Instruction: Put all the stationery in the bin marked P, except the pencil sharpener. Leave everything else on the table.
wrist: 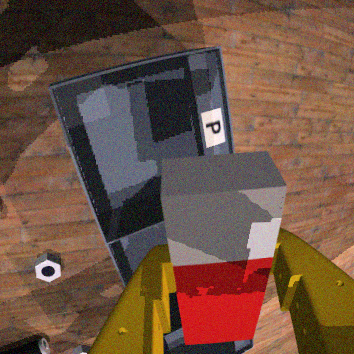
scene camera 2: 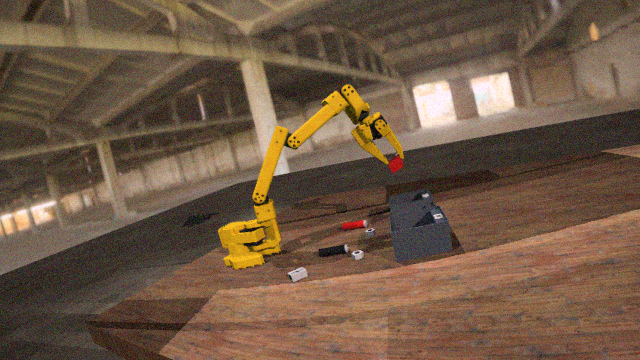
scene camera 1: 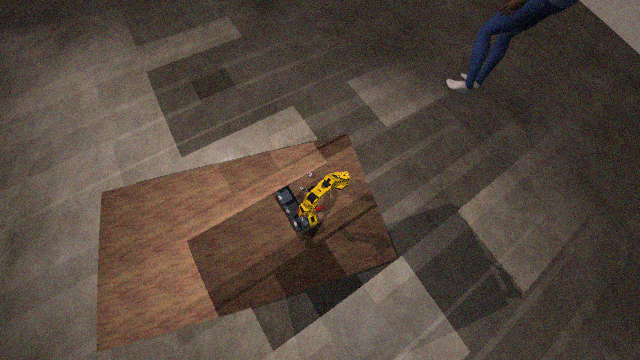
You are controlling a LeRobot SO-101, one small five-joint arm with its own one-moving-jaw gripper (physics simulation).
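Pixels of known places: hand at its tool point: (wrist: 173,261) (scene camera 2: 390,163) (scene camera 1: 304,214); arm's base at its link origin: (scene camera 2: 261,257).
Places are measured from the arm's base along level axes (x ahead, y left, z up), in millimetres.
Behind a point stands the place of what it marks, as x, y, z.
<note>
My gripper (scene camera 2: 395,159) @(236, 166, 114) (wrist: 223,250) is shut on a red and white block (scene camera 2: 396,164) @(258, 129, 115) (wrist: 222,225) @(240, 181, 125), which looks like an eraser. Its jaws press on both sides of the block, high above the dark grey bins (scene camera 2: 422,242) @(316, -28, 22). The bin marked P (wrist: 213,127) @(290, 183, 35) shows beyond the block in the wrist view; the block hides part of its near end. A white sharpener (scene camera 2: 297,274) @(138, -87, 9) (scene camera 1: 310,174) @(132, -80, 11) lies on the table. A red cylinder with a white end (scene camera 2: 354,225) @(149, 125, 8) (scene camera 1: 318,208) @(146, 131, 14) and a black cylinder with a pale end (scene camera 2: 332,251) @(158, -3, 9) (wrist: 22,346) @(161, 13, 6) lie between the arm's base and the bins.
Two hex nuts (scene camera 2: 370,232) @(197, 80, 7) (scene camera 2: 357,255) @(209, -21, 7) lie beside the bins on the arm's side; one nut (wrist: 48,267) @(196, 90, 9) shows left of them in the wrist view. Other compartments adjoin bin P, partly hidden by the gripper. The wooden table (scene camera 1: 150,240) @(1055, 55, 0) (scene camera 2: 500,300) @(418, -152, 0) carries hard shadows. A person (scene camera 1: 482,55) stands beyond the table.
</note>
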